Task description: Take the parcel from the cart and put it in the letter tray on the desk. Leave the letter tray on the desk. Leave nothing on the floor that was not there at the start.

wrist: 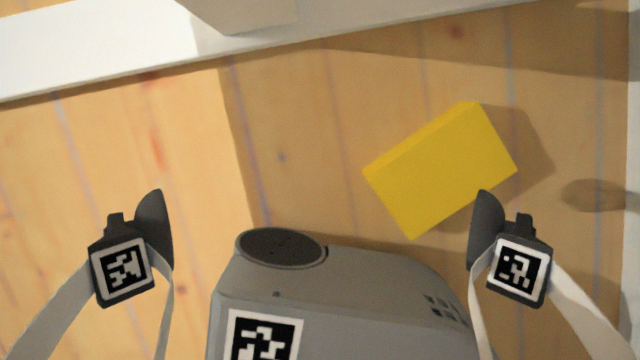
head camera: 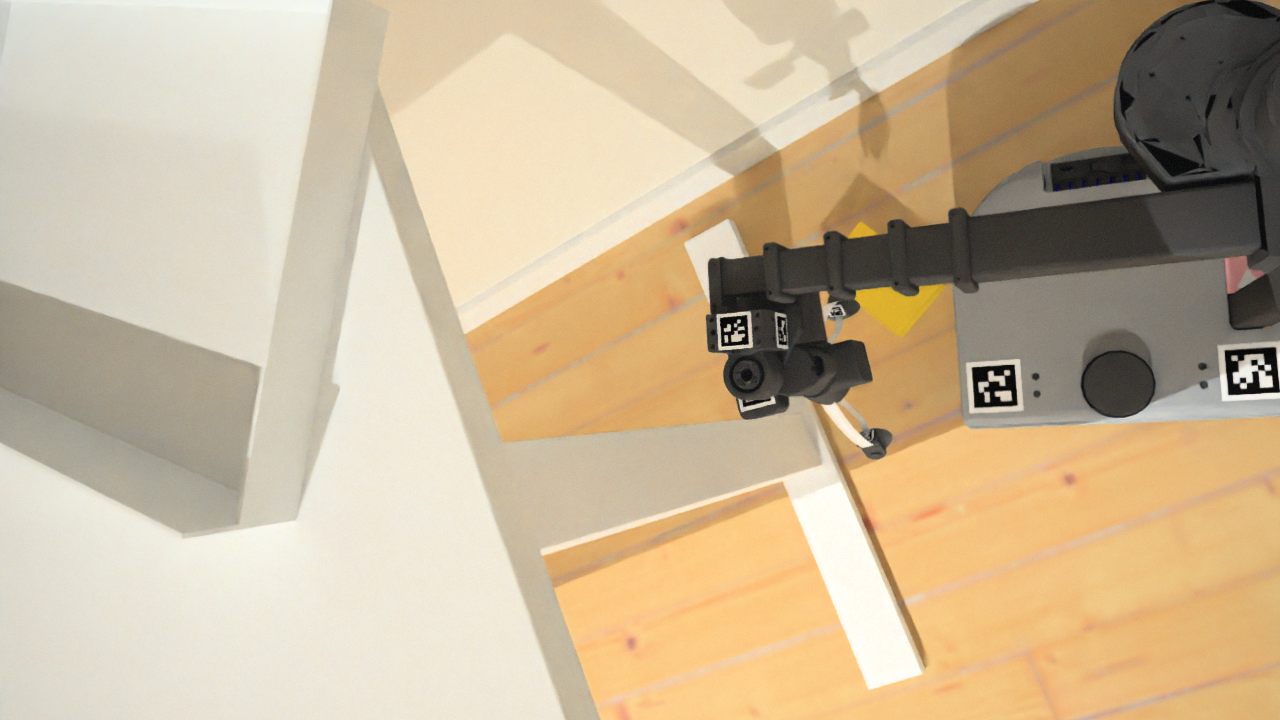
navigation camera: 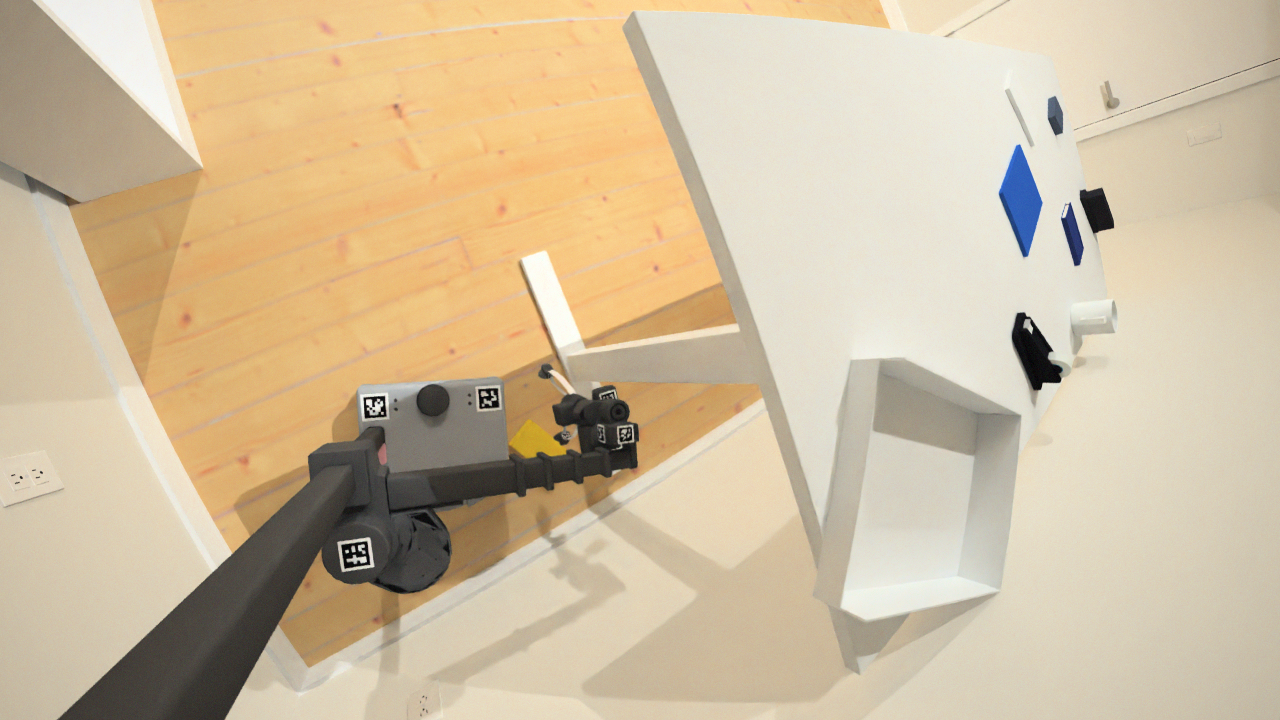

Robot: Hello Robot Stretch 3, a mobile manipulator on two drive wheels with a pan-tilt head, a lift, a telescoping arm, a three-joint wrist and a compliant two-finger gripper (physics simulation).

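Frame: origin at the robot's base, x ahead, y down, z left, level; millimetres.
Where they show: gripper, fingertip midpoint: (wrist: 320, 218) (navigation camera: 551, 404); robot's base at its link origin: (head camera: 1112, 381) (navigation camera: 432, 398).
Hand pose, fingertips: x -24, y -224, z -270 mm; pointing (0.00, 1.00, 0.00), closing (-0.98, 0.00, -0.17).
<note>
Things, the pixels of their top centre, and the offset from my fingertips. "pt": a spot on its surface instead. Level surfaces: height alone.
- yellow box at its top centre: (wrist: 443, 174) (head camera: 878, 277) (navigation camera: 540, 448) dx -135, dy +179, dz -8 mm
- letter tray at its top centre: (head camera: 16, 202) (navigation camera: 965, 496) dx -98, dy -791, dz -255 mm
- desk at its surface level: dy -726 mm
- blue folder at its top centre: (navigation camera: 1024, 198) dx +372, dy -734, dz -770 mm
- black object at its top centre: (navigation camera: 1067, 350) dx +59, dy -796, dz -703 mm
- white mug at a spot on its surface: (navigation camera: 1093, 317) pt dx +126, dy -775, dz -1059 mm
A yellow box (head camera: 899, 308) (navigation camera: 534, 440) (wrist: 440, 170), the parcel by its look, lies on the floor between my base and the desk's foot. My arm partly covers it in the head view. My gripper (head camera: 857, 376) (navigation camera: 554, 402) (wrist: 320, 218) is open and empty, pointing down above the floor beside my base. In the wrist view the box lies beyond the fingertips, toward the right finger. The letter tray (head camera: 313, 268) (navigation camera: 848, 483) stands empty on the desk (head camera: 402, 582) (navigation camera: 805, 223), near its end by the wall. I cannot make out a cart for certain.
My base (head camera: 1029, 313) (navigation camera: 443, 434) (wrist: 350, 290) is close to the box. The desk's white foot (head camera: 850, 573) (navigation camera: 550, 300) (wrist: 90, 50) lies on its other side. A blue folder (navigation camera: 1021, 201), a black object (navigation camera: 1036, 351) and a white mug (navigation camera: 1093, 317) are on the desk. Pale furniture (navigation camera: 98, 116) stands at upper left.
</note>
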